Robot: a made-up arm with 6 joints.
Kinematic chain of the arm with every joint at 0, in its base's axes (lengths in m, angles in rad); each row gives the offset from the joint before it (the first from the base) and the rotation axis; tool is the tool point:
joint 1: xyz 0 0 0.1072 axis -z
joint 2: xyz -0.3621 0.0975 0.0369 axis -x
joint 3: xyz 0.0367 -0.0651 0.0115 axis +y
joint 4: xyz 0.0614 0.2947 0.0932 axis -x
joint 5: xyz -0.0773 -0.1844 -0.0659 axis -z
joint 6: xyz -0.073 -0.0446 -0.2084 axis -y
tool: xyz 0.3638 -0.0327 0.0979
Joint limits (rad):
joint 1: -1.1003..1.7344
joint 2: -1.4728..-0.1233
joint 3: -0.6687..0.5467
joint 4: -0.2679..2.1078
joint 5: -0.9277..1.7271
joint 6: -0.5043..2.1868
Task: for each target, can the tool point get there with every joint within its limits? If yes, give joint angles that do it. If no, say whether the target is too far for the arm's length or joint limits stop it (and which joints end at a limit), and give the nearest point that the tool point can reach.
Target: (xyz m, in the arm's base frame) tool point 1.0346 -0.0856 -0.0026
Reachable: no: joint limits stop it (at a limit: joint 1, joint 4, joint 5, joint 6) | nearest point 0.5693 0.1174 0.0744 | short by 0.513 m
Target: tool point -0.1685 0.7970 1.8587
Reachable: no: too far | nearest point -0.1116 0.5280 0.8738 | short by 1.023 m
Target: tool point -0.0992 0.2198 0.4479
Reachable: yes | joints 1.2590 -0.2521 0.1712 0.6429 0.8617 0.6337
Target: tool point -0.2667 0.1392 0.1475
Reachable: yes | joints 1.1588 -1.0119 -0.0461 0.4744 0.7463 0.3663
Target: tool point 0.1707 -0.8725 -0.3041
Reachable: no: joint limits stop it (at a limit: joint 1, joint 2, joint 6) | nearest point 0.0376 -0.6731 -0.0561 | short by 0.345 m
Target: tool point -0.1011 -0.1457 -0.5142
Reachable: no: joint limits stop it (at a limit: joint 1, joint 4, joint 5, joint 6) | nearest point -0.1533 -0.1843 -0.2541 | short by 0.268 m
